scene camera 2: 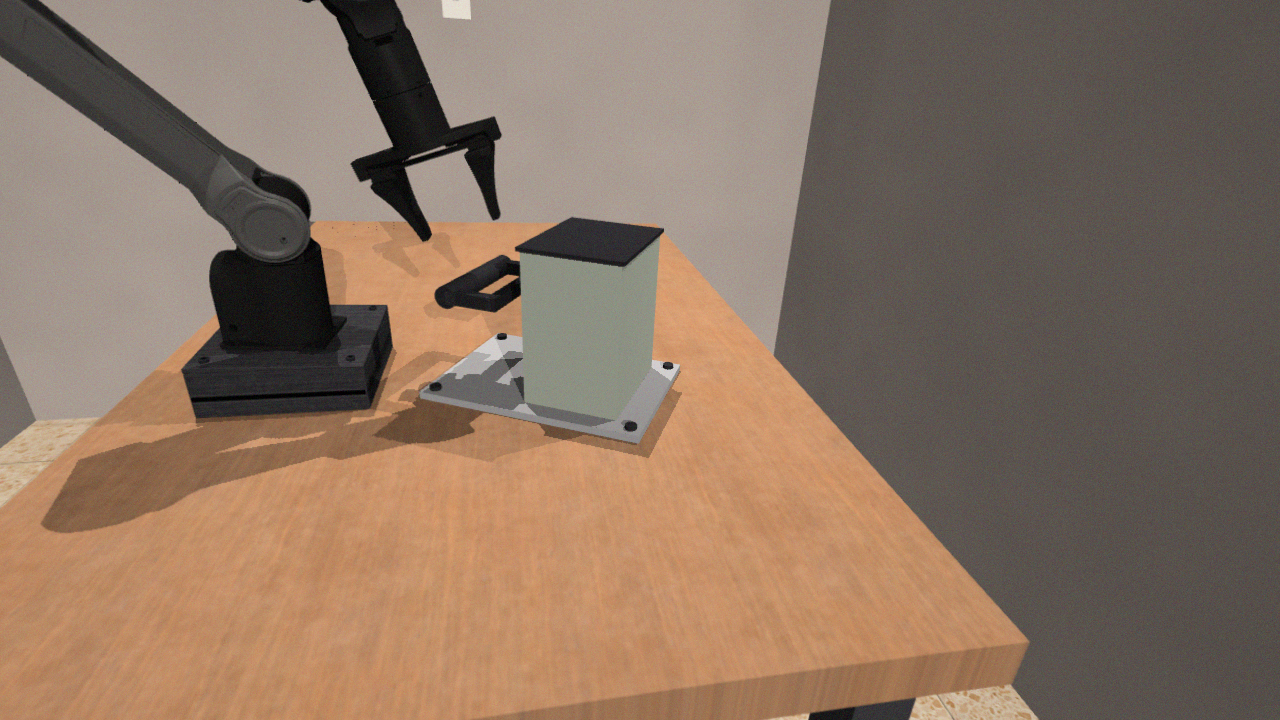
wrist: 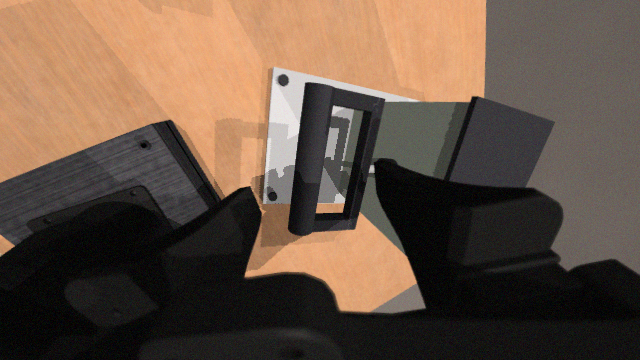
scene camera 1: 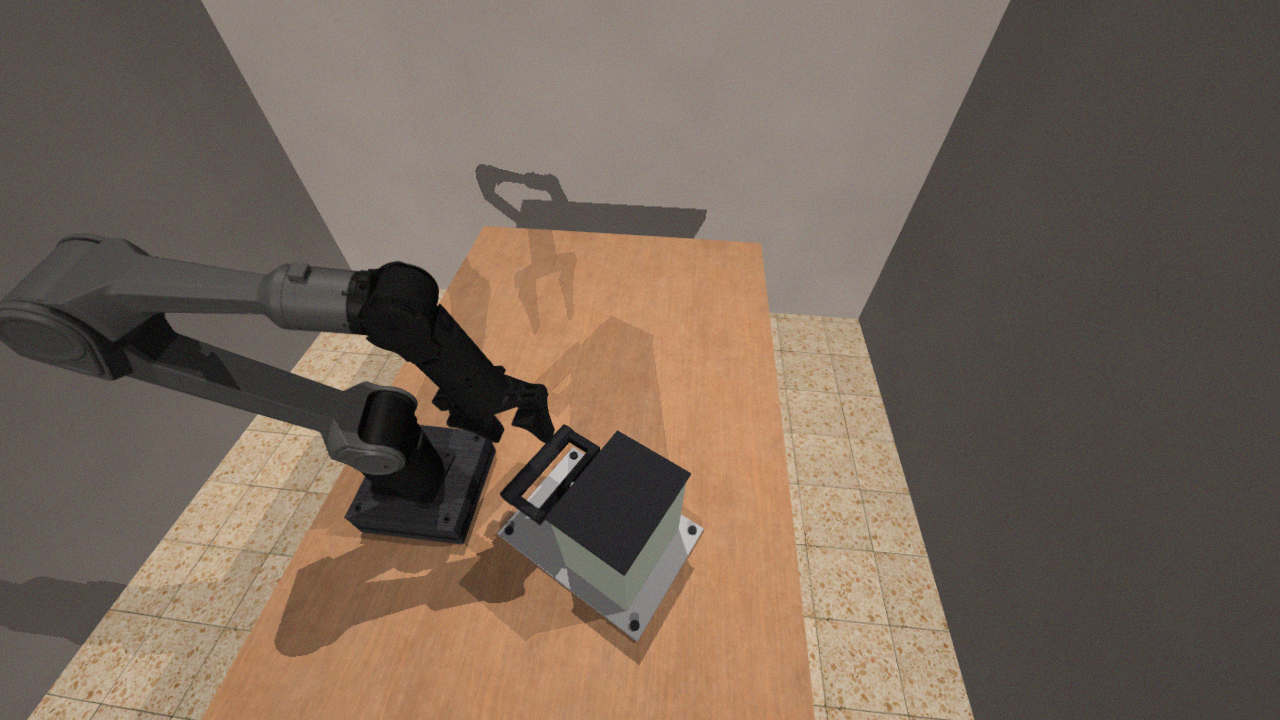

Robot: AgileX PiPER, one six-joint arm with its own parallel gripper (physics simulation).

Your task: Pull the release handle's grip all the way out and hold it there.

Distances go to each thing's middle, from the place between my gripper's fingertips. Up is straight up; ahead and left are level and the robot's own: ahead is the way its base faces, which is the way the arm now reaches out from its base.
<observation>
Now: hand 160 mm above the light grey bolted plate (scene camera 2: 490, 379), 100 mm short of it and 40 mm to the left of it.
</observation>
